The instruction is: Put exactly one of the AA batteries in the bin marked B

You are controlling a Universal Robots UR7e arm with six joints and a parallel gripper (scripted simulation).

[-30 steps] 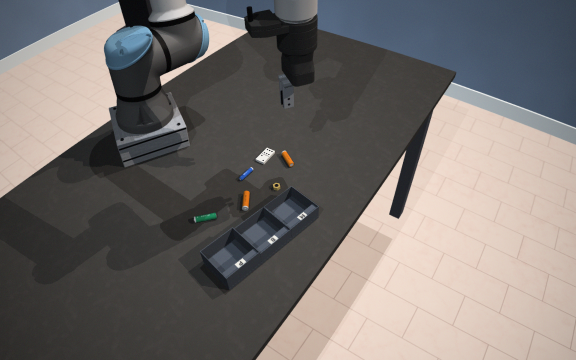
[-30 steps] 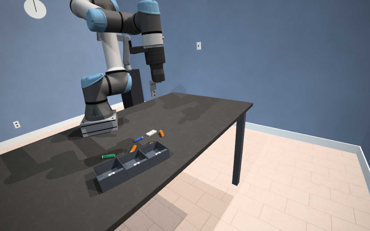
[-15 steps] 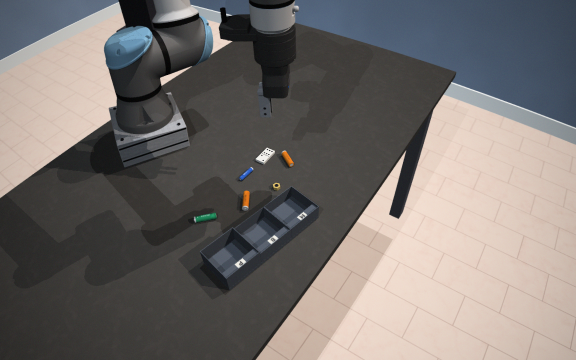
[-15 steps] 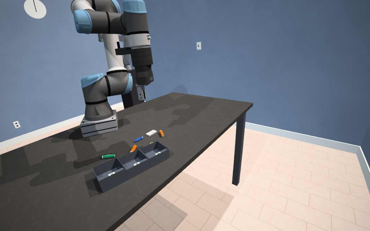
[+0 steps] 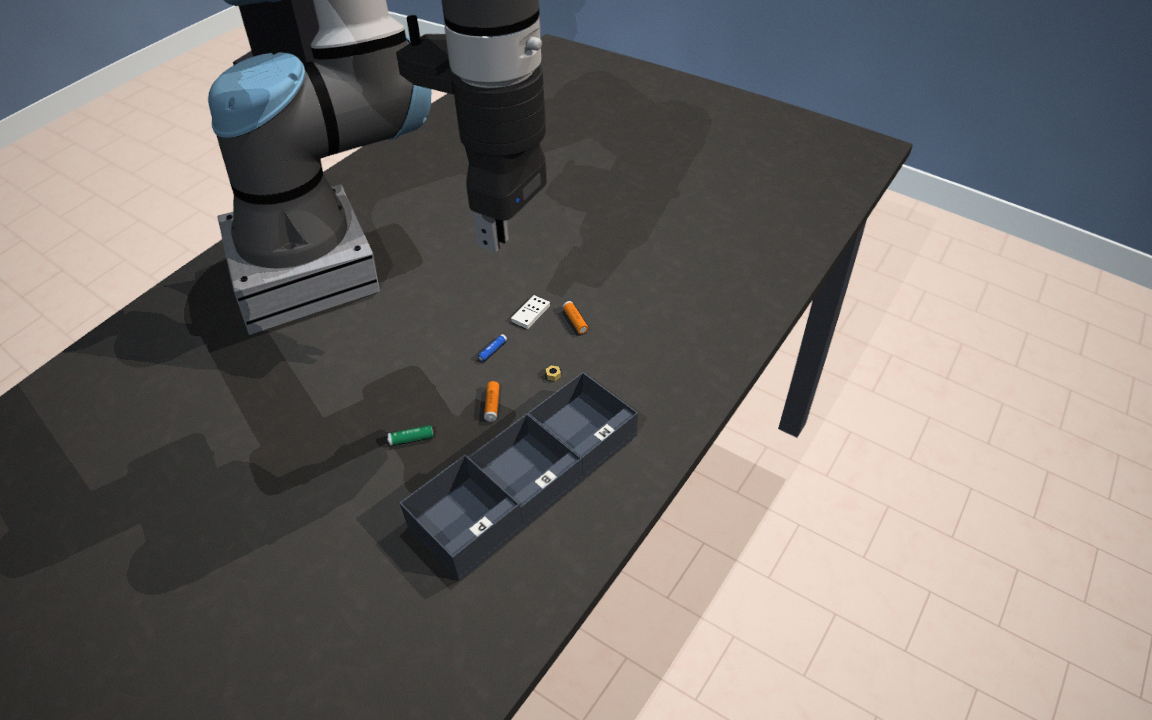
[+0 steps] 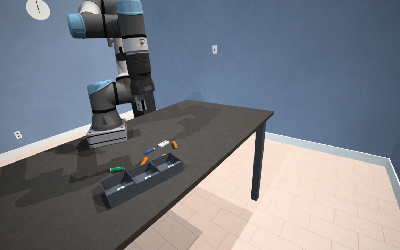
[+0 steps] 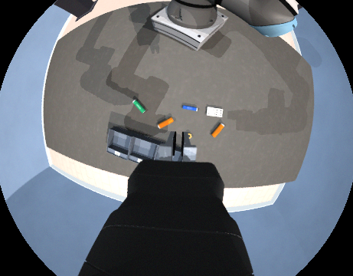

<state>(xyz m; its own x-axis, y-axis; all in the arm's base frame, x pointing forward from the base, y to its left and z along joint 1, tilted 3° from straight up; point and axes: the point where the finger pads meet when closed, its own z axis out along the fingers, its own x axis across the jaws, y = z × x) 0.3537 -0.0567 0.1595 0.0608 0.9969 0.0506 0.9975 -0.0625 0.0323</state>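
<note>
My hand is 20 cm above the bin, 12 cm to the left of it and 9 cm short of it. Round my hand: brass nut (22 cm below, 4 cm ahead, 3 cm to the left); then white domino (21 cm below, 11 cm to the left, 3 cm behind); then blue battery (21 cm below, 4 cm behind, 3 cm to the left).
</note>
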